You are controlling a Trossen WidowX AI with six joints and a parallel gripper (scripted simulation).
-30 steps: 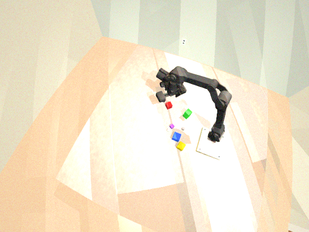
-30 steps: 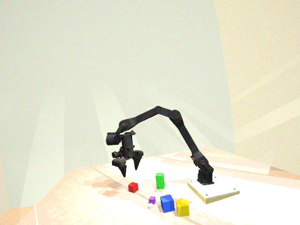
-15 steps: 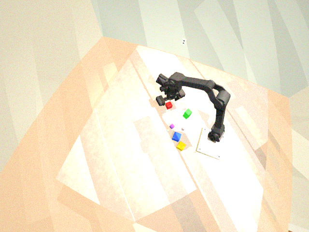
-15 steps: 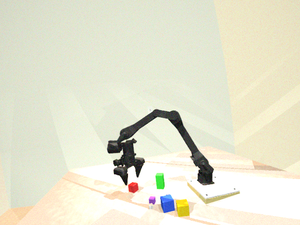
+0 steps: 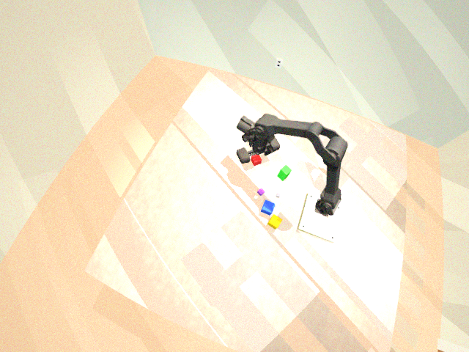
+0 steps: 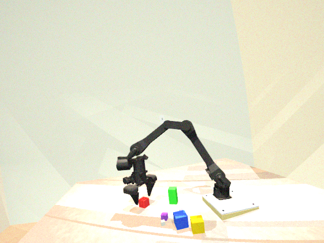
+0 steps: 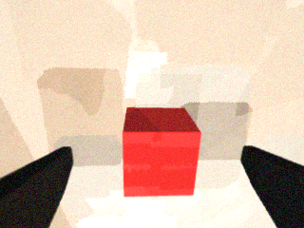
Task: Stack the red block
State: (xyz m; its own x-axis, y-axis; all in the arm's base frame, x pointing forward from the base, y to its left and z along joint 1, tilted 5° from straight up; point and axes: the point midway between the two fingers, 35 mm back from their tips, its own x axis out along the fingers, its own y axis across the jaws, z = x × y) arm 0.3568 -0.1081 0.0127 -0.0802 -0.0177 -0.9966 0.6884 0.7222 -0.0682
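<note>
Now: the red block 1 cm below my gripper tip. Also, from my gripper tip: blue block 13 cm behind, 20 cm to the left, 1 cm below; then yellow block 17 cm behind, 25 cm to the left, 1 cm below; then small purple block 7 cm behind, 14 cm to the left, 2 cm below.
</note>
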